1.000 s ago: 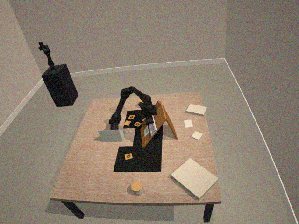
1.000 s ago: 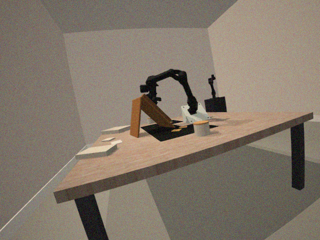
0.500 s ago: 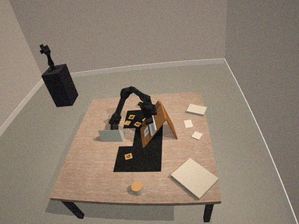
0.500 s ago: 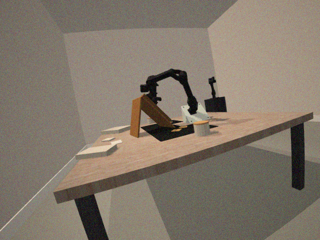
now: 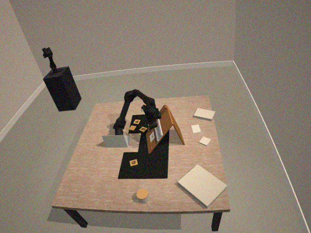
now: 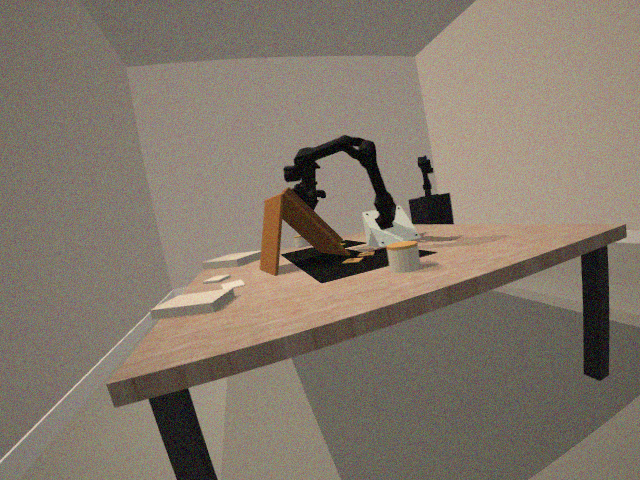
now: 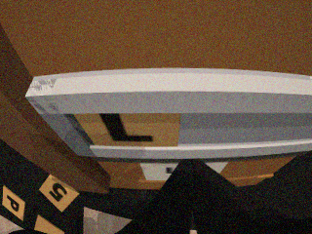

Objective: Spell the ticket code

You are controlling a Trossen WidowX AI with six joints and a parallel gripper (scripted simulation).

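My gripper tip is 170 mm above the orange tile, 160 mm to the right of it and 150 mm past it. From my gripper tip the other things lie so: white ticket 100 mm below, 40 mm behind, 10 mm to the right; black mat 170 mm below, 130 mm behind.
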